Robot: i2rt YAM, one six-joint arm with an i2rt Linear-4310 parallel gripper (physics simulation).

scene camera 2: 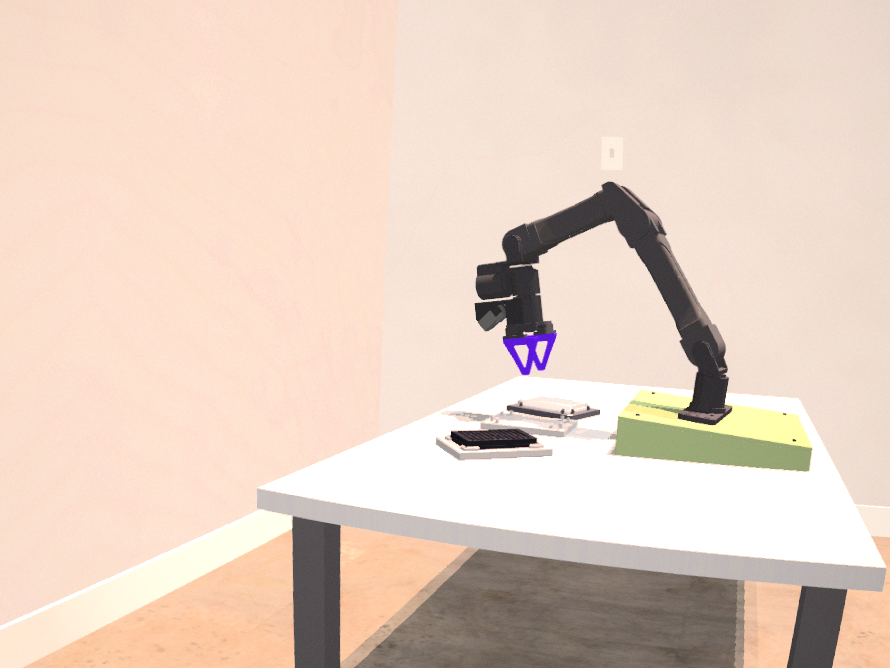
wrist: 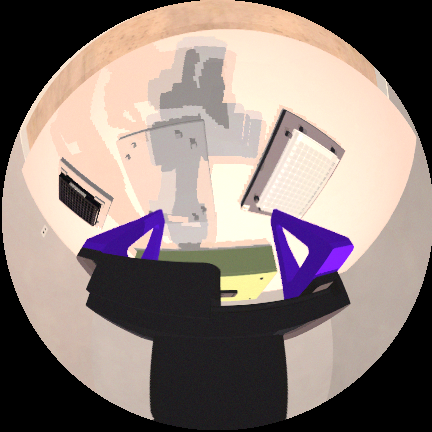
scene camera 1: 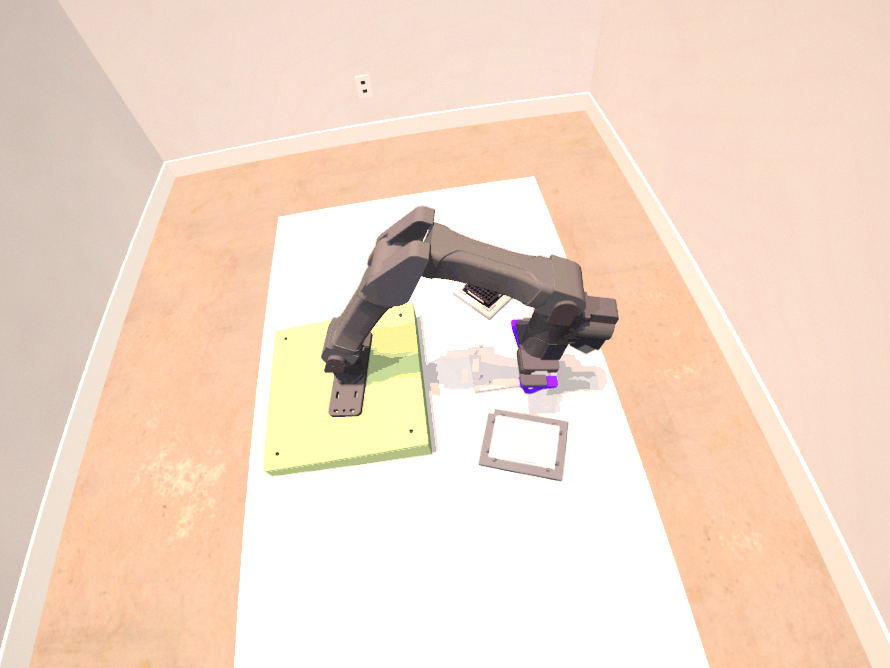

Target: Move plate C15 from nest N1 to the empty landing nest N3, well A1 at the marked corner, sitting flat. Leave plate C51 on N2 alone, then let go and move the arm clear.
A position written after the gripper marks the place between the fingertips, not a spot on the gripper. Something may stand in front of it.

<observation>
The gripper (scene camera 2: 533,372) is open, with nothing in its grasp. Also in view: a black perforated plate (scene camera 2: 498,438).
The black perforated plate also shows in the wrist view (wrist: 76,198). The gripper is seen too in the wrist view (wrist: 217,214) and in scene camera 1 (scene camera 1: 524,370).
</observation>
